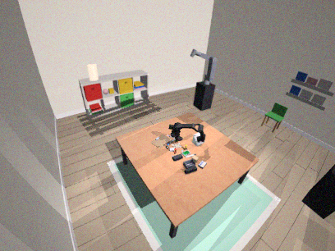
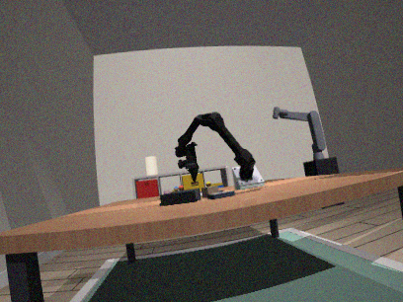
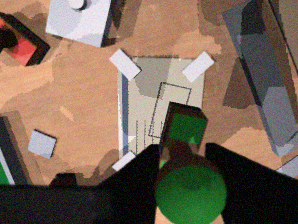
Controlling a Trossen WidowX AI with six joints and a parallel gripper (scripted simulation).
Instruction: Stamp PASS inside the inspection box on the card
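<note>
Now: gripper tip 1 cm past the pale card, 1 cm to the right of it and 8 cm above it. Round my gripper tip: grey block: 9 cm ahead, 5 cm to the left, 6 cm below; PASS stamp: right at my gripper tip; grey strip: 1 cm ahead, 8 cm to the right, 7 cm below.
</note>
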